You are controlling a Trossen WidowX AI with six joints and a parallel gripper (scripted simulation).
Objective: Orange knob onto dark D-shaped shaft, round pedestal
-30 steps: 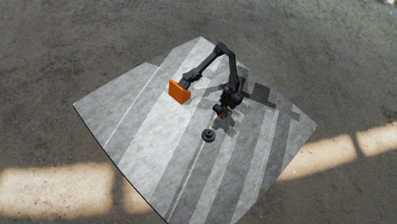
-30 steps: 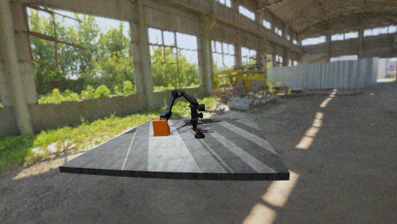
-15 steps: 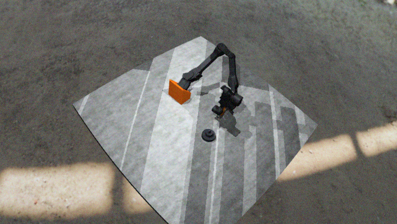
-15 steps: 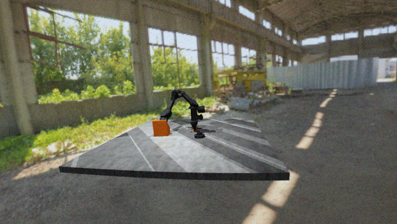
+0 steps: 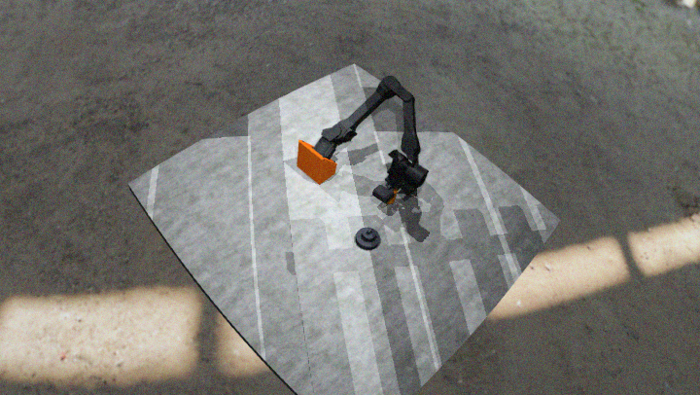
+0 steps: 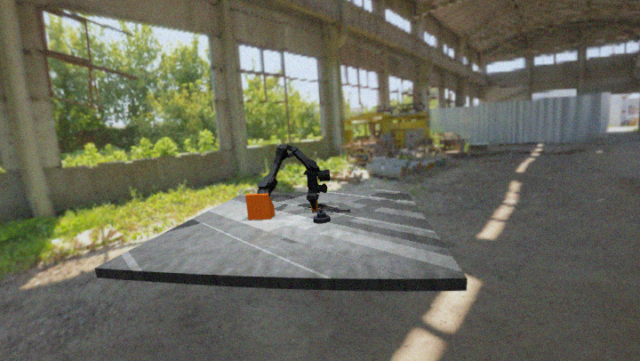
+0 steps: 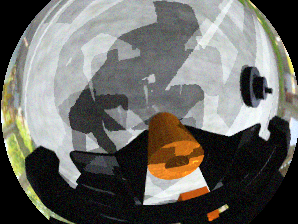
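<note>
Right now my gripper tip is 6 cm short of the dark round pedestal, 20 cm to the left of it and 2 cm below it. The rest, counted from my gripper tip: orange knob 2 cm above.
</note>
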